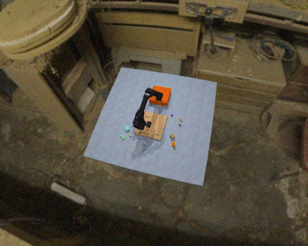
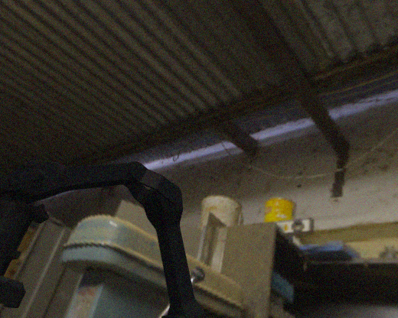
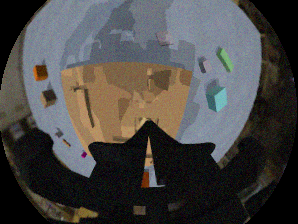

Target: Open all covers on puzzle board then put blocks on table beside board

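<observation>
Now: gripper tip 80 mm past the tan puzzle board, 60 mm to the right of it and 40 mm above it. From my gripper tip the other things lie so: brown block: 330 mm to the left, 50 mm below, 30 mm behind; green block: 180 mm ahead, 170 mm to the right, 60 mm below; cyan block: 170 mm to the right, 70 mm ahead, 50 mm below.
</observation>
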